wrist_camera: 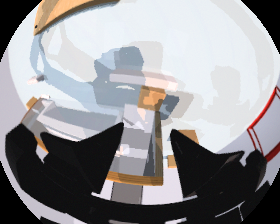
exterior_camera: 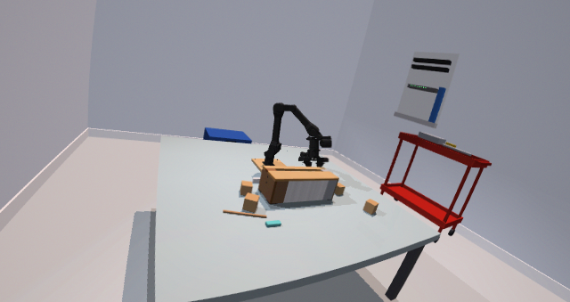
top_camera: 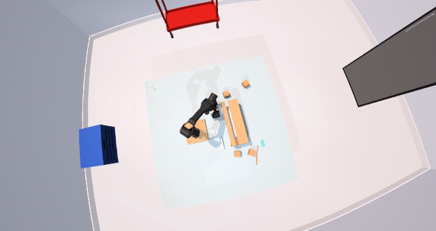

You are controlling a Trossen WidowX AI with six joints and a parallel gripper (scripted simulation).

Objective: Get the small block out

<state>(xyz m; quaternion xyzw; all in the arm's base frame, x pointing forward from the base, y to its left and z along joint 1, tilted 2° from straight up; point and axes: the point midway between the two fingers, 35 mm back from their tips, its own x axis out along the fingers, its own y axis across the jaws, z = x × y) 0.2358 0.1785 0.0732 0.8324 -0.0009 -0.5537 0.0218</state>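
The tan block is 50 mm below my gripper tip and 10 mm behind it. Round my gripper tip: thin wooden stick 490 mm to the right, 260 mm ahead, 60 mm below; then tan box 160 mm to the right, 70 mm ahead, 10 mm below.
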